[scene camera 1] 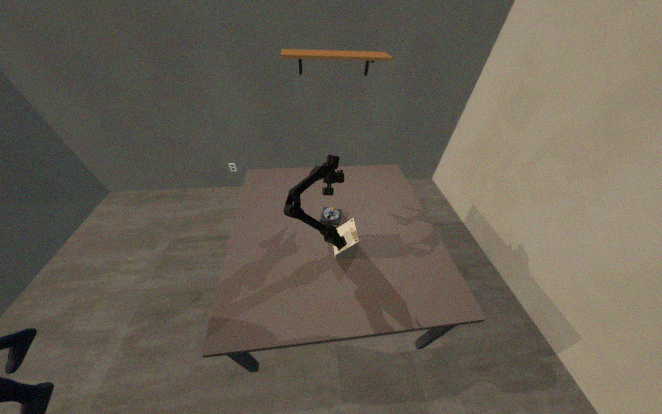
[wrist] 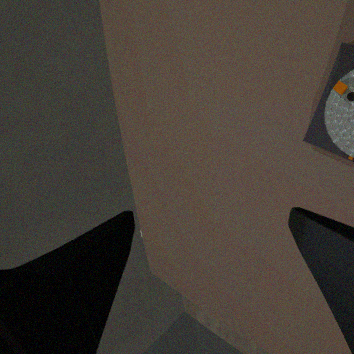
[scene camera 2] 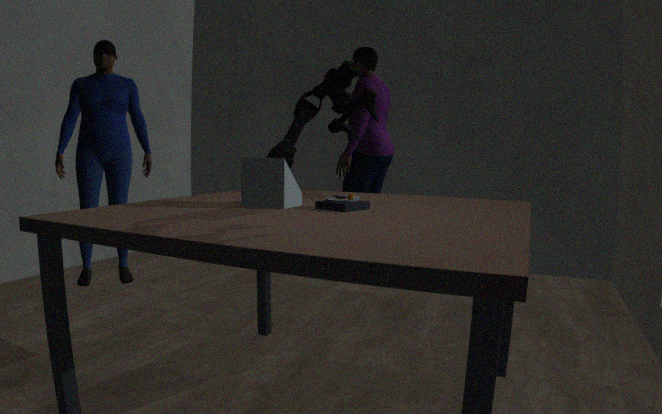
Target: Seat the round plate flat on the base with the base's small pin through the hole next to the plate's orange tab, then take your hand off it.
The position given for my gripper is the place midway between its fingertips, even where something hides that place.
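Observation:
My gripper (scene camera 2: 368, 130) is visible; the wrist view likewise shows the gripper (wrist: 211, 217).

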